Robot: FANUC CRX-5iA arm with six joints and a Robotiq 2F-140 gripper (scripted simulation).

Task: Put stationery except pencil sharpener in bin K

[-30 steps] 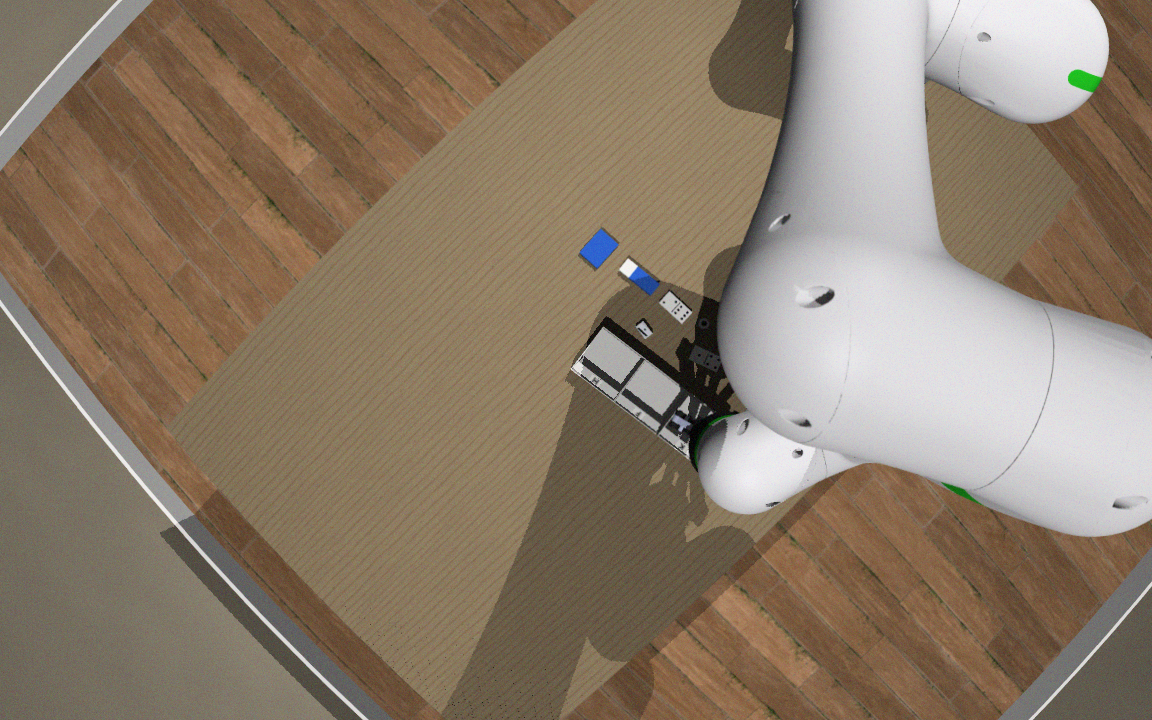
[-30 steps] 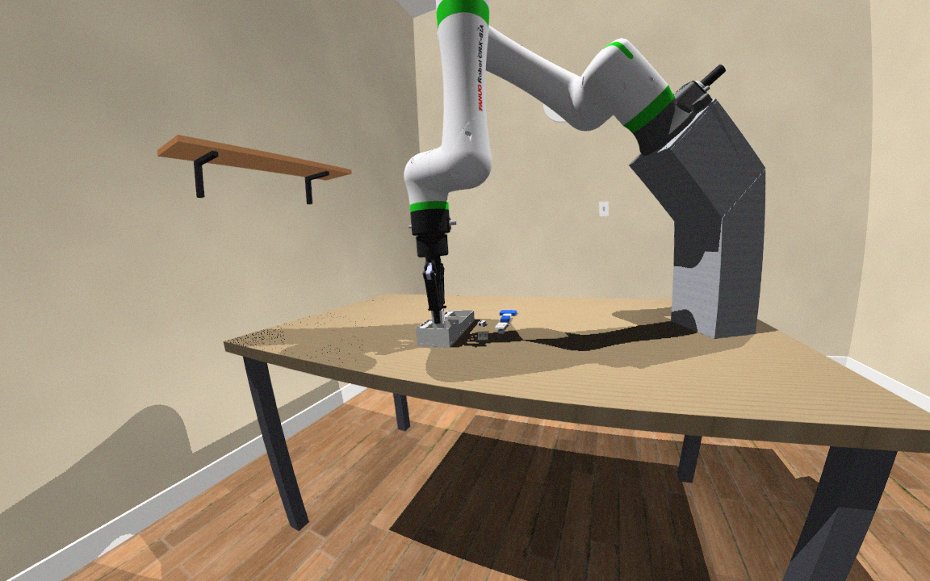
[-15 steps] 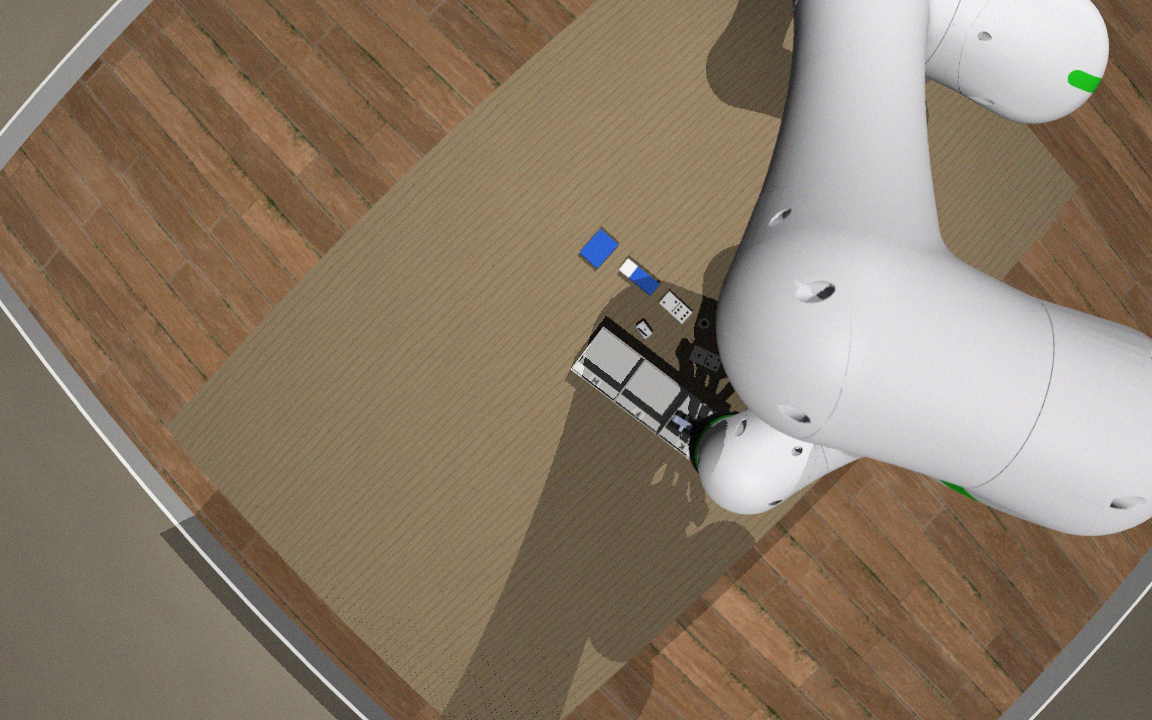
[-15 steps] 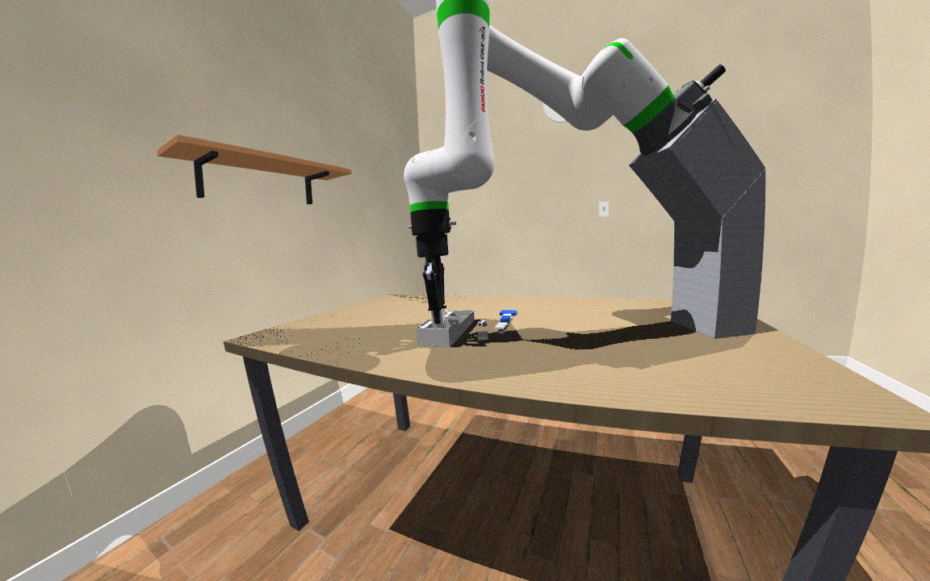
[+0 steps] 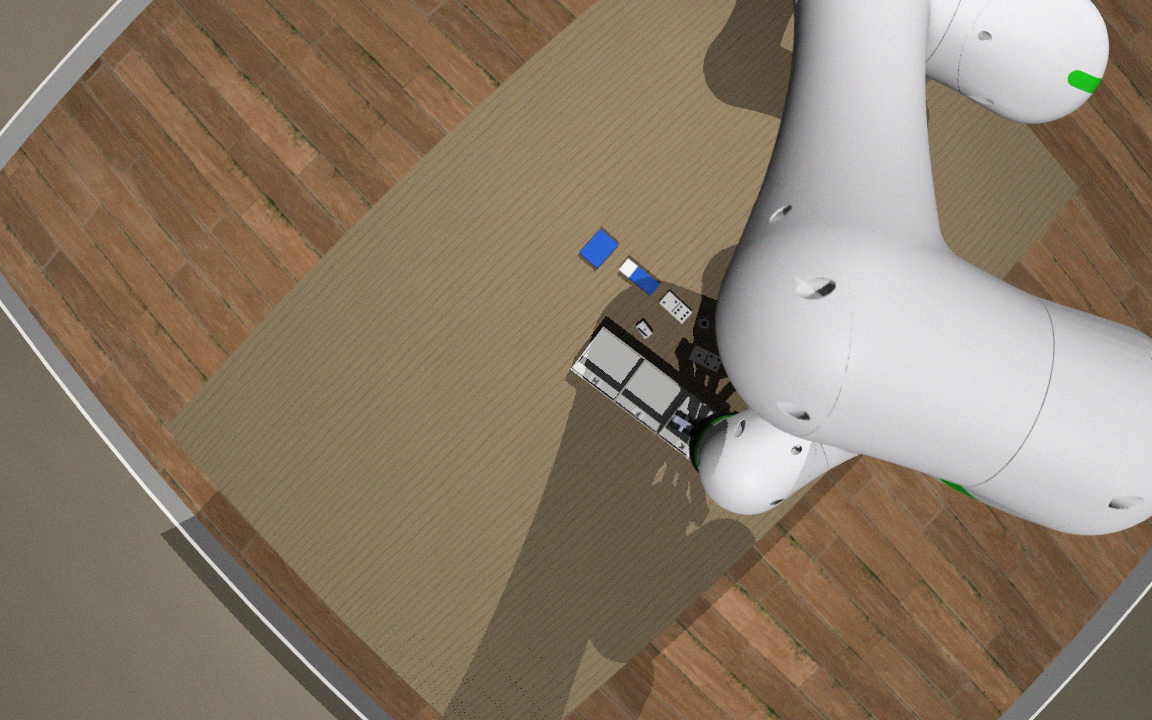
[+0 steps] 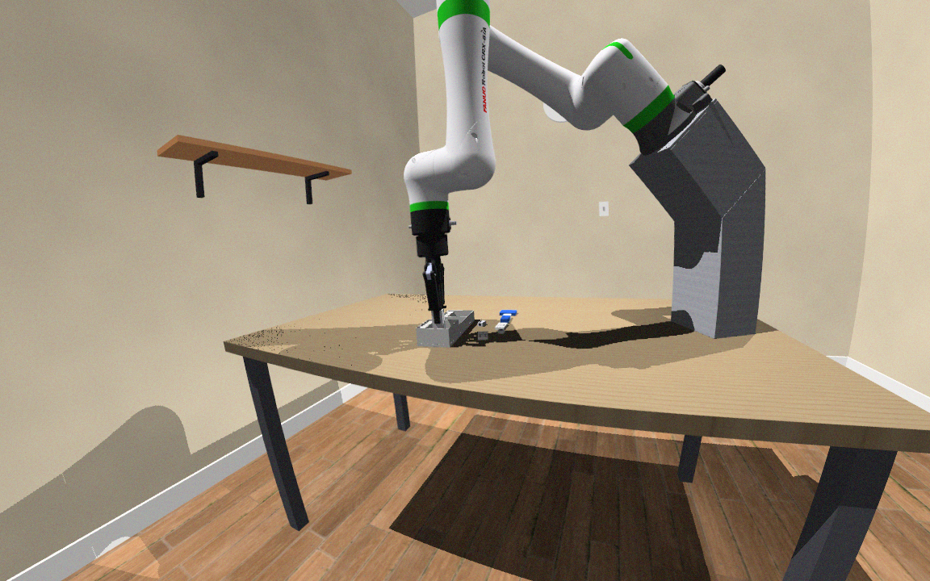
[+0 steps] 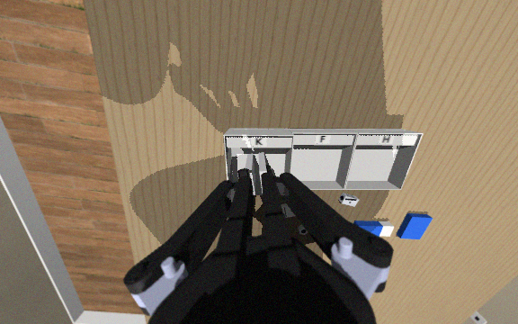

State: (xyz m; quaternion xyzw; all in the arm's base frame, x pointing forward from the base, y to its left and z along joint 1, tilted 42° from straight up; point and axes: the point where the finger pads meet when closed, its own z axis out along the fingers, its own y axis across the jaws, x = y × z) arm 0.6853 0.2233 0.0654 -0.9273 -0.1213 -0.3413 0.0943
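Now: the white eraser 80 mm behind my hand, 250 mm to the right of it and 40 mm below it. Also, from my hand: grey bin: 20 mm ahead, 80 mm to the right, 30 mm below; then silver pencil sharpener: 40 mm behind, 170 mm to the right, 40 mm below; then small dark ring: 120 mm behind, 120 mm to the right, 50 mm below.
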